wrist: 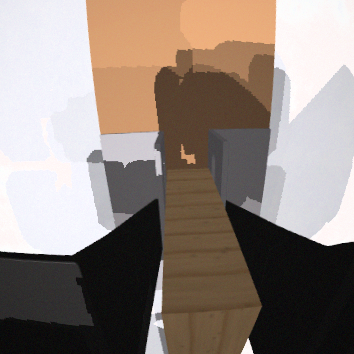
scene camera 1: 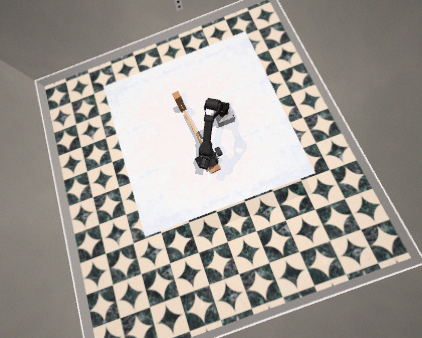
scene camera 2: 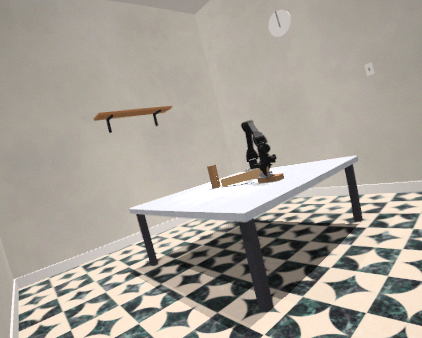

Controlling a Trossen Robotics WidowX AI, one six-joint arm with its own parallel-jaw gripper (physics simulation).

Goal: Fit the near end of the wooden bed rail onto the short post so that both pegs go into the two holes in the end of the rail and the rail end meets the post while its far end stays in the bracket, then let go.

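Places are measured from the arm's base along level axes (x ahead, y left, z up), in centimetres.
Where they show: gripper, fingertip midpoint: [wrist: 187, 206] [scene camera 2: 267, 175]; arm's base at its link origin: [scene camera 1: 223, 111].
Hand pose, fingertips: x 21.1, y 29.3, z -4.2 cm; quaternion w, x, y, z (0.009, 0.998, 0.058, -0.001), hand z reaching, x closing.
Each offset is from my fingertips to the centre of the thing. "spot": to the spot under its first point. Level surfaces: height alone.
The wooden bed rail @[dx +2.8, dy -19.8, dz +1.4 cm] [scene camera 1: 193, 126] [scene camera 2: 240, 178] [wrist: 212, 240] runs between the upright post @[spot: dx +6.9, dy -47.8, dz +14.2 cm] [scene camera 1: 176, 95] [scene camera 2: 213, 176] and the orange-brown base block @[dx -0.3, dy +1.9, dz -2.0 cm] [scene camera 1: 214, 169] [scene camera 2: 272, 178] [wrist: 130, 50]. In scene view 2 a narrow gap shows between rail and post. Pegs and holes are too small to tell. In the wrist view the rail's far end stands between the two grey cheeks of the bracket @[spot: dx +2.3, dy +3.1, dz +0.0 cm] [wrist: 245, 150]; how deep it sits is unclear. My gripper [scene camera 1: 207, 162] [scene camera 2: 265, 172] [wrist: 187, 206] is shut on the rail at this bracket end, one black finger on each side.
The white table @[dz -3.7 cm] [scene camera 1: 165, 200] [scene camera 2: 200, 207] carries these parts. The arm's grey base [scene camera 1: 226, 119] stands to the right of the rail in scene view 1, and the black arm [scene camera 1: 207, 130] reaches over to the bracket end. A wall shelf [scene camera 2: 132, 113] is on the wall behind.
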